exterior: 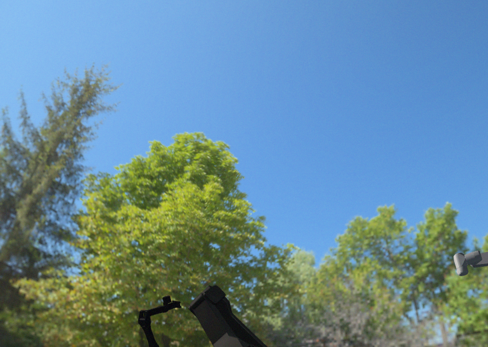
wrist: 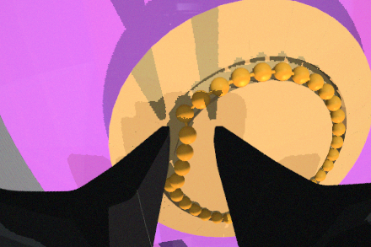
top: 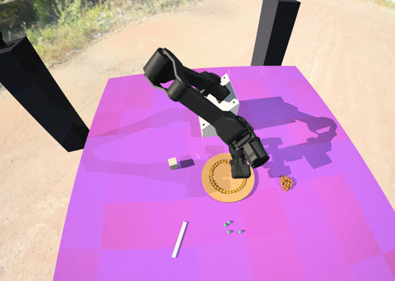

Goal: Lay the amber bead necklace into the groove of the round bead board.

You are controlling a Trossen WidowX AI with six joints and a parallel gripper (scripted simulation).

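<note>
Now: the round tan bead board 4 cm to the right of my gripper tip, 4 cm ahead of it and 1 cm below it. The rest, counted from my gripper tip: small cream cube: 23 cm to the right, 6 cm behind; then white bar: 26 cm to the right, 21 cm ahead, 2 cm below.
</note>
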